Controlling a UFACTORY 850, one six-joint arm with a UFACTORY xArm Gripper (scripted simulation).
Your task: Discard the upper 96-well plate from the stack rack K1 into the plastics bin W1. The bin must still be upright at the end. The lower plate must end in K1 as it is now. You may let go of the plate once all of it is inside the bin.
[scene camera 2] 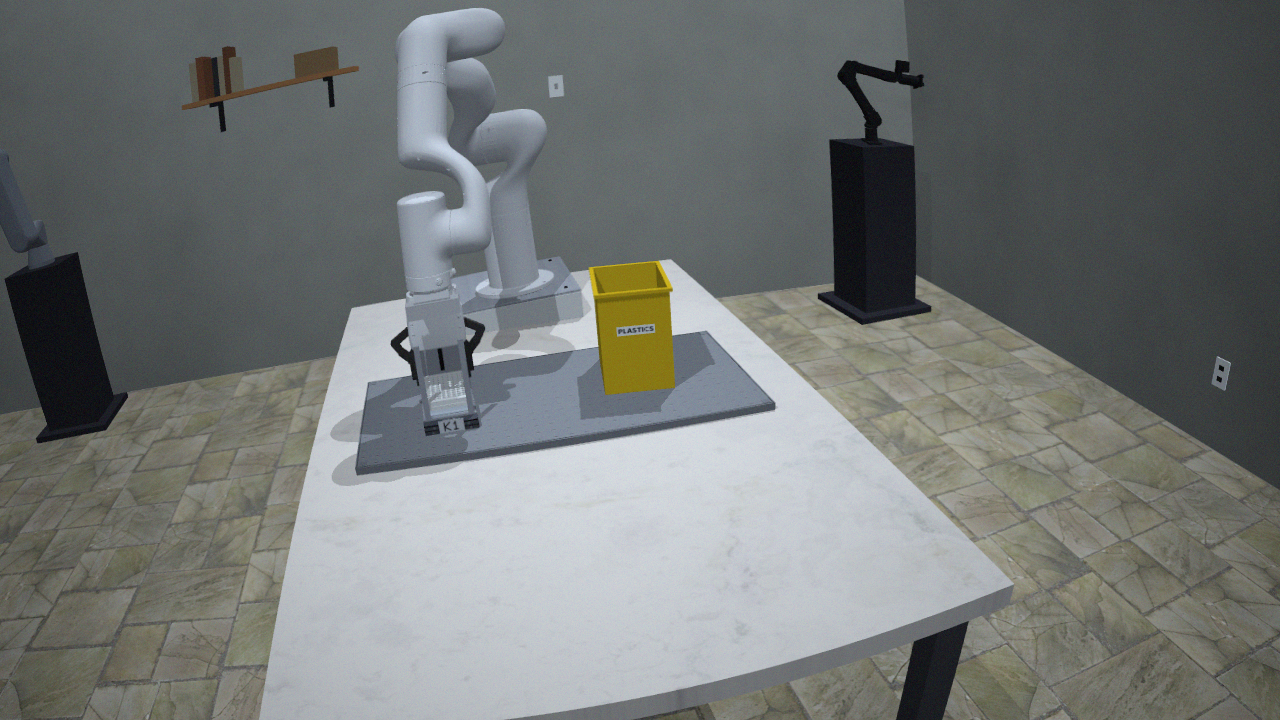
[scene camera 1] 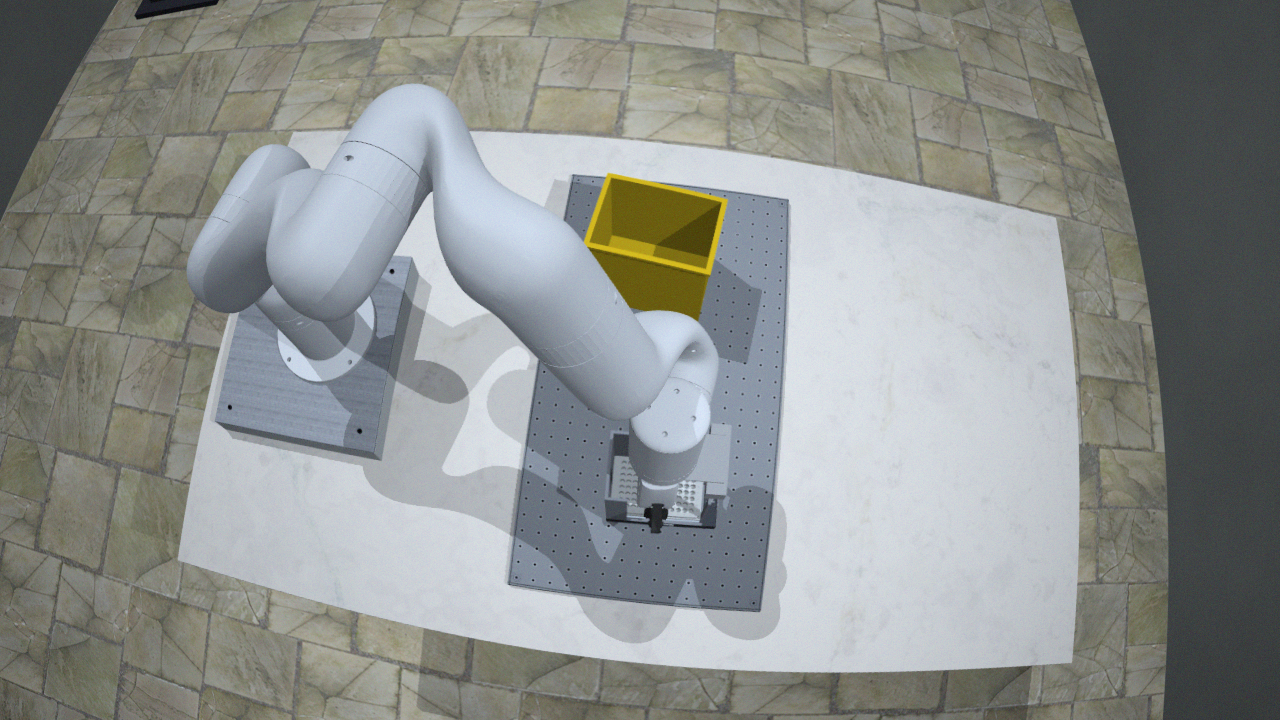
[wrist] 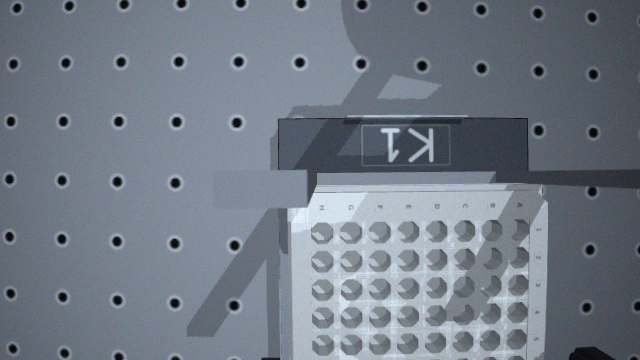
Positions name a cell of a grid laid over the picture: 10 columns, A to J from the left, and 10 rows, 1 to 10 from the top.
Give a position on a yellow plastics bin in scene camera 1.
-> E4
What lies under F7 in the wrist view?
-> A 96-well plate.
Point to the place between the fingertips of my gripper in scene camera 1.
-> F7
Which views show the 96-well plate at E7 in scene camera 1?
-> Scene camera 2, scene camera 1 and the wrist view: all of them.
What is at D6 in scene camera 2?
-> A 96-well plate.
